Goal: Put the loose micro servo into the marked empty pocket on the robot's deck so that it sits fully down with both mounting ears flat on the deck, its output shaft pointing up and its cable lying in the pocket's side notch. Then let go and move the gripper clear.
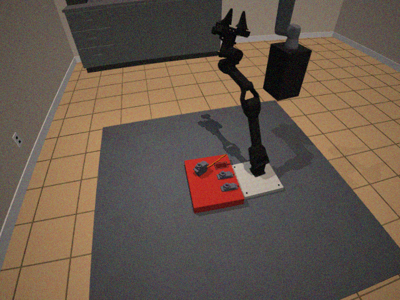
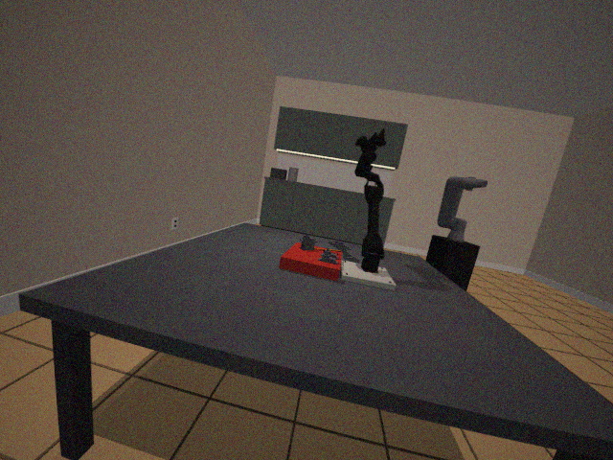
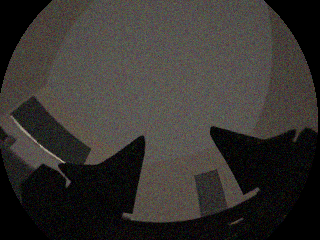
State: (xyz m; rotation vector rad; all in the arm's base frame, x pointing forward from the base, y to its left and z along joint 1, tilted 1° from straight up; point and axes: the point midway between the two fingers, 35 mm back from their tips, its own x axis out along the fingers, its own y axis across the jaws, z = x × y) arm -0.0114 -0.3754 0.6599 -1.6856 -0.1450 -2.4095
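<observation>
The red deck is 30 cm ahead of my gripper tip, 34 cm to the left of it and 69 cm below it.
</observation>
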